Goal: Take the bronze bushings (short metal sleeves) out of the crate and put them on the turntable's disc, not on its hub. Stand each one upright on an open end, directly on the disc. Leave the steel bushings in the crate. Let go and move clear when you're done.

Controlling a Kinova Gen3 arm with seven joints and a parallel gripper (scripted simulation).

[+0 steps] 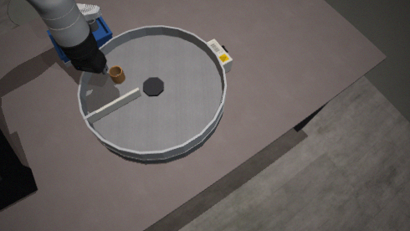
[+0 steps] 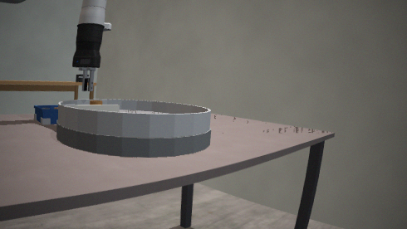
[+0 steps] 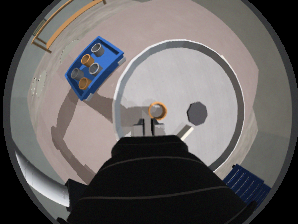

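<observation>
My hand is 25 cm to the right of the crate, 11 cm above it and 3 cm past it. Round my hand: turntable disc 11 cm ahead, 8 cm to the right, 8 cm below.
</observation>
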